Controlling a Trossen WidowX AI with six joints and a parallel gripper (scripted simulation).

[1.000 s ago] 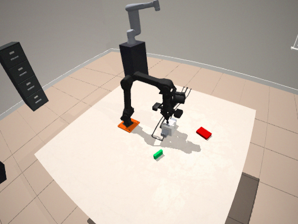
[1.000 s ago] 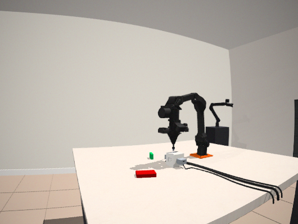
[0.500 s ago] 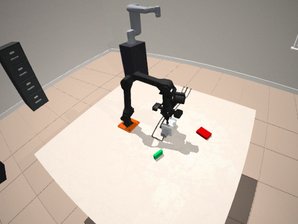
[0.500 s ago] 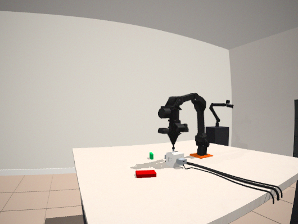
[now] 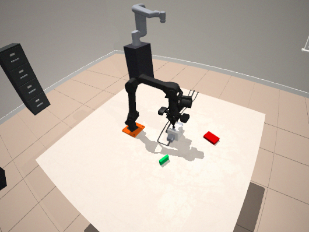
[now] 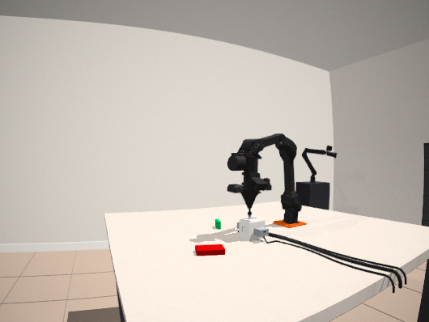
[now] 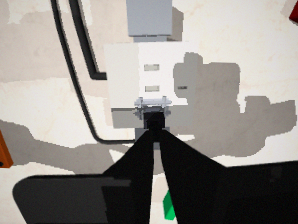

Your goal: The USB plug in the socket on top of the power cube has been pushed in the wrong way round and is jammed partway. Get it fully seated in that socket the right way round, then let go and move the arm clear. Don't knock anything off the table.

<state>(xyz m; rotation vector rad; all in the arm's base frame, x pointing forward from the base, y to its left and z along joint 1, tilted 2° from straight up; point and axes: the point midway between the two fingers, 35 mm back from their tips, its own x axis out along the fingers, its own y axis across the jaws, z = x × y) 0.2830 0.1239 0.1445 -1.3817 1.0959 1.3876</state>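
The black USB plug is 2 cm below my gripper tip. Round my gripper tip: red block 20 cm ahead, 15 cm to the left, 11 cm below; green block 18 cm to the right, 10 cm below, 8 cm ahead.
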